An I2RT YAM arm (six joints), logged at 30 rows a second.
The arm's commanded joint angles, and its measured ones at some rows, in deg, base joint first. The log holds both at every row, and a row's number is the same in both.
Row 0, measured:
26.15 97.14 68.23 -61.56 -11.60 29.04
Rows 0 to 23, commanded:
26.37 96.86 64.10 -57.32 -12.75 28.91
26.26 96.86 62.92 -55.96 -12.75 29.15
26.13 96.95 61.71 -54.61 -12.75 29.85
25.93 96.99 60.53 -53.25 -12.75 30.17
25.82 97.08 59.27 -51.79 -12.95 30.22
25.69 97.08 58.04 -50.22 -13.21 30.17
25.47 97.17 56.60 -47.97 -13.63 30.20
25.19 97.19 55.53 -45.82 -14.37 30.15
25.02 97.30 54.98 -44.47 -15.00 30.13
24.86 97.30 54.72 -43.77 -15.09 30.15
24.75 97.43 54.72 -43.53 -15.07 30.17
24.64 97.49 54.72 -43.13 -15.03 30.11
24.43 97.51 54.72 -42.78 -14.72 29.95
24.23 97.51 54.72 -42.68 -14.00 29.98
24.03 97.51 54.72 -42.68 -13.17 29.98
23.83 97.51 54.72 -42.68 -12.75 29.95
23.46 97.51 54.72 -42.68 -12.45 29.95
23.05 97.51 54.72 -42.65 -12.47 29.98
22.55 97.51 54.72 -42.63 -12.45 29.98
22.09 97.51 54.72 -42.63 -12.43 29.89
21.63 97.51 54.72 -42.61 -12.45 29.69
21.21 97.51 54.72 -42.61 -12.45 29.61
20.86 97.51 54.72 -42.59 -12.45 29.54
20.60 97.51 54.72 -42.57 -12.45 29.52
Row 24, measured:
21.82 97.17 54.83 -42.74 -13.43 29.93
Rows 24 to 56, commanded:
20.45 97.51 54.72 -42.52 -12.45 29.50
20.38 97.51 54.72 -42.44 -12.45 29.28
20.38 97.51 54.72 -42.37 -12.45 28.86
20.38 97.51 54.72 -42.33 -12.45 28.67
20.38 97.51 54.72 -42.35 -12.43 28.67
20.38 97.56 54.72 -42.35 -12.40 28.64
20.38 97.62 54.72 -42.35 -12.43 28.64
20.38 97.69 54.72 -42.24 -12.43 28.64
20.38 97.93 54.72 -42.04 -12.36 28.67
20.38 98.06 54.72 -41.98 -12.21 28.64
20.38 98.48 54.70 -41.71 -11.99 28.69
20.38 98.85 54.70 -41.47 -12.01 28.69
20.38 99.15 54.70 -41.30 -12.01 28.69
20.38 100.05 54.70 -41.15 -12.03 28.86
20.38 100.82 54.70 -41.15 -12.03 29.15
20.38 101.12 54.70 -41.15 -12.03 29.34
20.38 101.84 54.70 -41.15 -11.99 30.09
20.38 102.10 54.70 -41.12 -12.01 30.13
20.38 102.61 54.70 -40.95 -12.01 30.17
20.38 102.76 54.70 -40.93 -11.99 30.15
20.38 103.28 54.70 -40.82 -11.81 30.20
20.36 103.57 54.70 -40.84 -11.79 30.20
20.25 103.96 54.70 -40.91 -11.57 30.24
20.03 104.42 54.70 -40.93 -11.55 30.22
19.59 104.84 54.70 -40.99 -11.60 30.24
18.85 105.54 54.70 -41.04 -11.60 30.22
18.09 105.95 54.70 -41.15 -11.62 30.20
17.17 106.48 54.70 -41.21 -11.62 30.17
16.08 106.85 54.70 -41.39 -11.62 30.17
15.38 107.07 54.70 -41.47 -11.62 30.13
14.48 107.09 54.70 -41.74 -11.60 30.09
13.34 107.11 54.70 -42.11 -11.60 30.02
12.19 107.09 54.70 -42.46 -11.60 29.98
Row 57, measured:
16.08 103.37 55.88 -42.41 -18.44 29.74
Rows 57 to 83, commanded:
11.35 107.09 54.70 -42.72 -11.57 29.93
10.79 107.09 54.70 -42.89 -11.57 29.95
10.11 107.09 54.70 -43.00 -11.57 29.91
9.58 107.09 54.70 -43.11 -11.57 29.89
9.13 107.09 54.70 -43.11 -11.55 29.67
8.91 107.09 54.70 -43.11 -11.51 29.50
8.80 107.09 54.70 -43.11 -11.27 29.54
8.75 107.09 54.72 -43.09 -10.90 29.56
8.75 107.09 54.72 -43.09 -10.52 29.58
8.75 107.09 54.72 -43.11 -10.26 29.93
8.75 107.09 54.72 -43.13 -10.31 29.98
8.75 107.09 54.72 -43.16 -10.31 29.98
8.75 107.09 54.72 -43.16 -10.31 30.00
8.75 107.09 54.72 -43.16 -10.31 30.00
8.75 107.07 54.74 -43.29 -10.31 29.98
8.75 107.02 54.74 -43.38 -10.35 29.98
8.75 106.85 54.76 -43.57 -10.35 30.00
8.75 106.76 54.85 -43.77 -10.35 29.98
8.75 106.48 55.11 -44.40 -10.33 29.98
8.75 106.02 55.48 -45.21 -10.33 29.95
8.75 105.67 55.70 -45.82 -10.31 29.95
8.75 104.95 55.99 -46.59 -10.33 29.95
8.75 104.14 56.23 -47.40 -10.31 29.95
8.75 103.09 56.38 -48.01 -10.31 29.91
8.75 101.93 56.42 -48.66 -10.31 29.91
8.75 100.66 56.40 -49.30 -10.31 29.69
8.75 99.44 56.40 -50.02 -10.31 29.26
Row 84, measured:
9.76 103.22 56.73 -48.27 -17.06 29.71
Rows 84 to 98, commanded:
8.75 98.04 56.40 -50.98 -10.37 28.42
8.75 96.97 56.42 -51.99 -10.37 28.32
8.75 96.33 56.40 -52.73 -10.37 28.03
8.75 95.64 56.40 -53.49 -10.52 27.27
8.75 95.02 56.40 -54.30 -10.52 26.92
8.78 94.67 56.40 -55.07 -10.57 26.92
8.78 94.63 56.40 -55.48 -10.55 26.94
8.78 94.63 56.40 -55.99 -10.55 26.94
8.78 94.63 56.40 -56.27 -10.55 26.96
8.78 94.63 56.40 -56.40 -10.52 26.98
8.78 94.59 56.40 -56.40 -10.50 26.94
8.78 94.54 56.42 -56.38 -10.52 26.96
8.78 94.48 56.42 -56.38 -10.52 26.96
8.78 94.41 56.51 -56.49 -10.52 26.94
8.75 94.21 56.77 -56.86 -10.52 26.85
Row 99, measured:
8.91 95.39 56.62 -56.34 -11.62 27.55
